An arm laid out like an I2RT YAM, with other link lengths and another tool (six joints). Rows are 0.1 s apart.
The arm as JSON. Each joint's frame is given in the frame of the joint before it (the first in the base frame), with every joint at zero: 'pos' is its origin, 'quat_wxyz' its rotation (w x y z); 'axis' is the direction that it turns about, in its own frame. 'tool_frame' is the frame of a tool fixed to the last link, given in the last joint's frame.
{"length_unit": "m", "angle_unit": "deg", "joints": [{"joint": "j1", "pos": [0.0, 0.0, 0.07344], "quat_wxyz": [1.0, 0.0, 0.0, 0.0], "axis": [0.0, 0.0, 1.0]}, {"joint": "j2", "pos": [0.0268, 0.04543, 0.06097], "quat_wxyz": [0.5, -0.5, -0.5, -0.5], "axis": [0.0, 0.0, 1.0]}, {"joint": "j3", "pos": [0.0, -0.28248, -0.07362], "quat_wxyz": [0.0, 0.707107, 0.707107, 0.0], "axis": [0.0, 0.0, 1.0]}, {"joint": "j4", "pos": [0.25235, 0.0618, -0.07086], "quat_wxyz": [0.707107, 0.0, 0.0, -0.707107], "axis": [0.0, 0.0, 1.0]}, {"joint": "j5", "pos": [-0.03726, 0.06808, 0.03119], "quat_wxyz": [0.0, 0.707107, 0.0, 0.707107], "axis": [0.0, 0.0, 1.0]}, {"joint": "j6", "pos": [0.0, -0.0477, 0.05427], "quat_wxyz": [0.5, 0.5, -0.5, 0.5], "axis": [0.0, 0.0, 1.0]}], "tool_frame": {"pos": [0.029, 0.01, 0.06], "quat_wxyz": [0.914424, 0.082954, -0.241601, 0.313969]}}
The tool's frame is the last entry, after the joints.
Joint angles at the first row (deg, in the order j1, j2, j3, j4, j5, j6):
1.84, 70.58, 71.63, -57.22, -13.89, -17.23
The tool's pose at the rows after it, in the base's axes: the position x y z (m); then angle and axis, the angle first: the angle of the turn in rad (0 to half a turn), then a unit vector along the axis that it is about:
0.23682, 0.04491, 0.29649, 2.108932, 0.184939, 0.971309, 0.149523
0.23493, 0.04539, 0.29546, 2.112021, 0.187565, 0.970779, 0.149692
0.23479, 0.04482, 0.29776, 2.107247, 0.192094, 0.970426, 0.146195
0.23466, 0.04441, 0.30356, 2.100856, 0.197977, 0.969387, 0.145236
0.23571, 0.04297, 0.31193, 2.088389, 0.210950, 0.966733, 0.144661
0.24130, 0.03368, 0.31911, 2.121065, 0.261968, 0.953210, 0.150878
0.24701, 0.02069, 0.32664, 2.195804, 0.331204, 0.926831, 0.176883
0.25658, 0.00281, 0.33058, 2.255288, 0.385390, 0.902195, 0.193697
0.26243, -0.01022, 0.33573, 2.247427, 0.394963, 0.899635, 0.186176
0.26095, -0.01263, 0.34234, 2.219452, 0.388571, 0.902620, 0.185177
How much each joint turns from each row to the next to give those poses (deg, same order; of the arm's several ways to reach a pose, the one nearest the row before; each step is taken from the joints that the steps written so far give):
-0.08, -0.53, -0.53, 0.00, 0.35, 0.00
0.08, -0.35, -0.44, 0.00, 0.00, 0.35
0.01, -0.09, 0.44, -0.26, 0.44, 0.44
-0.09, 0.00, 1.23, -0.79, 0.18, 0.53
-0.44, 0.09, 1.76, -0.79, 0.09, 0.96
-3.76, 1.83, 2.72, -2.02, -2.89, 2.28
-5.98, 2.81, 3.25, -3.33, -6.50, 2.64
-5.81, 3.52, 2.99, -2.47, -5.19, 0.97
-2.47, 1.85, 2.73, -1.32, -0.28, -1.30
-0.44, -0.43, 1.14, -0.44, 0.18, -1.06

